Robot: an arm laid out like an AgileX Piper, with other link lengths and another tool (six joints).
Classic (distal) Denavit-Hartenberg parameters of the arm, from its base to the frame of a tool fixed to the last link. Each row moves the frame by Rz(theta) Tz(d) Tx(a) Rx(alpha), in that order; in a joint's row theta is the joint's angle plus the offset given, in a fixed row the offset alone. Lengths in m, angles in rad.
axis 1: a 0, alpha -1.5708, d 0.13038, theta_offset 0
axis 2: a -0.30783, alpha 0, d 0, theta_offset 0.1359
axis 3: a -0.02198, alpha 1.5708, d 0, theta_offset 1.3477
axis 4: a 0, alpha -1.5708, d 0.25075, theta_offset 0
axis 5: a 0, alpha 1.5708, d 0, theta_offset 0
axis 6: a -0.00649, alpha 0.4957, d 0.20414, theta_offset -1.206
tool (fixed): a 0, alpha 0, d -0.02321, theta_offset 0
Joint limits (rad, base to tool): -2.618..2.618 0..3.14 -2.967..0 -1.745..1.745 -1.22..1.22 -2.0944..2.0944
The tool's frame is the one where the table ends.
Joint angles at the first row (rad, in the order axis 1, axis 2, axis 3, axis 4, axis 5, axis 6):
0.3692, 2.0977, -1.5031, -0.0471, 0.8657, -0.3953
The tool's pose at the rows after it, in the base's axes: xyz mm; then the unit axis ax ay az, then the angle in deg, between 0 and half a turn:
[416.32 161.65 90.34 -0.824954 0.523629 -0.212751 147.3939]
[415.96 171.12 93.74 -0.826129 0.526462 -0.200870 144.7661]
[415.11 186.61 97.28 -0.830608 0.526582 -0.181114 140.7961]
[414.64 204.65 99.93 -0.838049 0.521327 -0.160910 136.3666]
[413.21 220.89 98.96 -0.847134 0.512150 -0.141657 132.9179]
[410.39 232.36 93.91 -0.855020 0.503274 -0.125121 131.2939]
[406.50 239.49 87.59 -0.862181 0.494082 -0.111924 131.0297]
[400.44 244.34 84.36 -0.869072 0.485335 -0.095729 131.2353]
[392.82 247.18 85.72 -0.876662 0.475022 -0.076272 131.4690]
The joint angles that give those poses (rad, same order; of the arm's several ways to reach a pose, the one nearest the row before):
0.3692, 2.0932, -1.5035, -0.0379, 0.8543, -0.4026
0.3702, 2.0873, -1.5038, 0.0240, 0.8385, -0.4452
0.3744, 2.0841, -1.5041, 0.1216, 0.8141, -0.5206
0.3827, 2.0863, -1.5045, 0.2298, 0.7838, -0.6137
0.3938, 2.0968, -1.5045, 0.3234, 0.7601, -0.7032
0.4055, 2.1131, -1.5045, 0.3815, 0.7495, -0.7635
0.4168, 2.1287, -1.5044, 0.4070, 0.7498, -0.7975
0.4256, 2.1361, -1.5045, 0.4247, 0.7678, -0.8238
0.4303, 2.1331, -1.5045, 0.4420, 0.8022, -0.8535

